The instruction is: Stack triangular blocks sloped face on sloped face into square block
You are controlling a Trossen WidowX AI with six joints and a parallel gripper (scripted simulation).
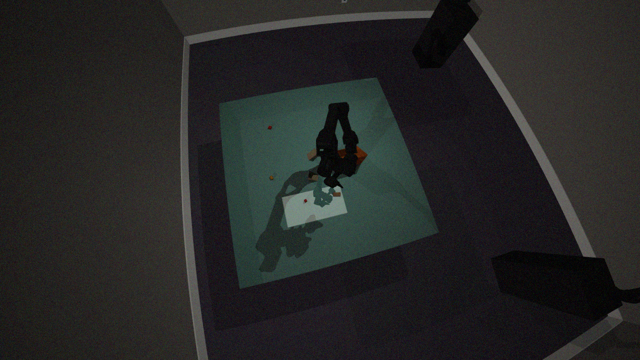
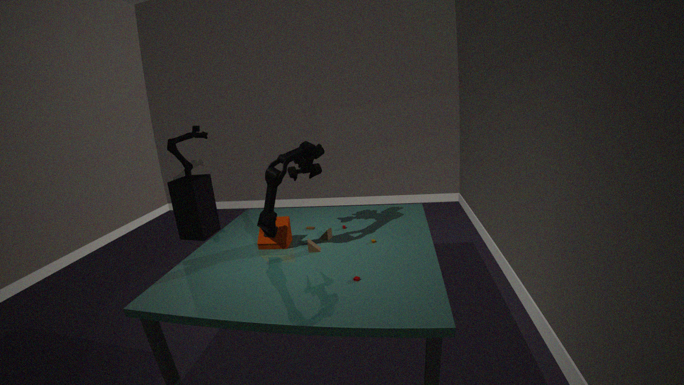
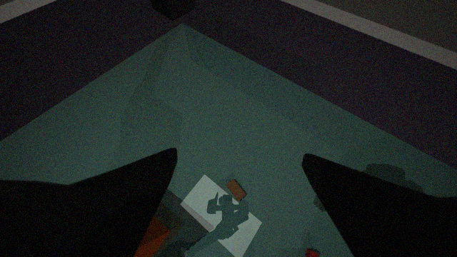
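Now: the small brown block 30 cm below my gripper tip, 1 cm to the left of it and 1 cm ahead of it. Round my gripper tip: red cube 30 cm below, 22 cm ahead, 1 cm to the left.
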